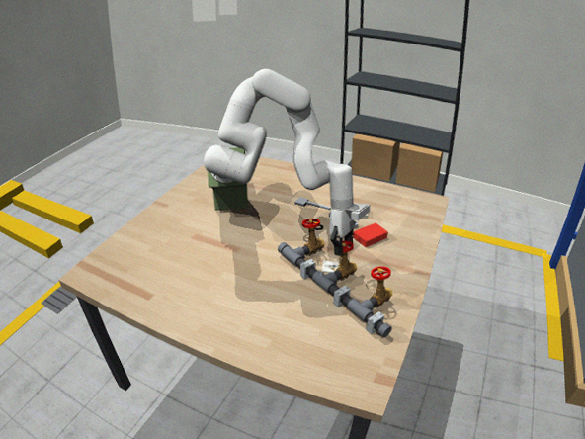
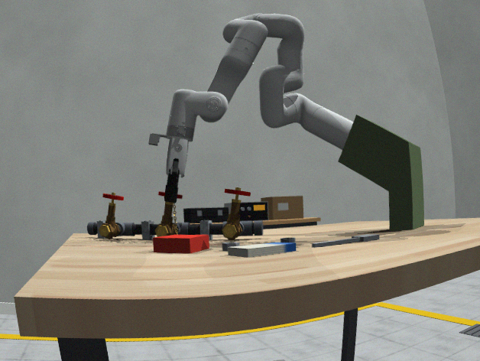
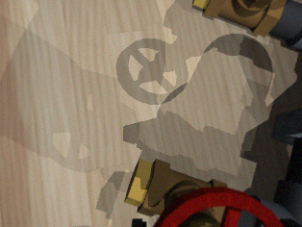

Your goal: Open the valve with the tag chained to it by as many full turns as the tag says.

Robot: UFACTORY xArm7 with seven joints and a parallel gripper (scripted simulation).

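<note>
Right now the white tag is 120 mm below my hand, 50 mm behind it and 40 mm to the left of it. The rest, counted from my hand: red block (250 mm to the left, 110 mm below, 110 mm ahead); then grey wrench (470 mm to the left, 160 mm behind, 120 mm below); then blue flat tool (420 mm to the left, 120 mm below, 40 mm ahead).
</note>
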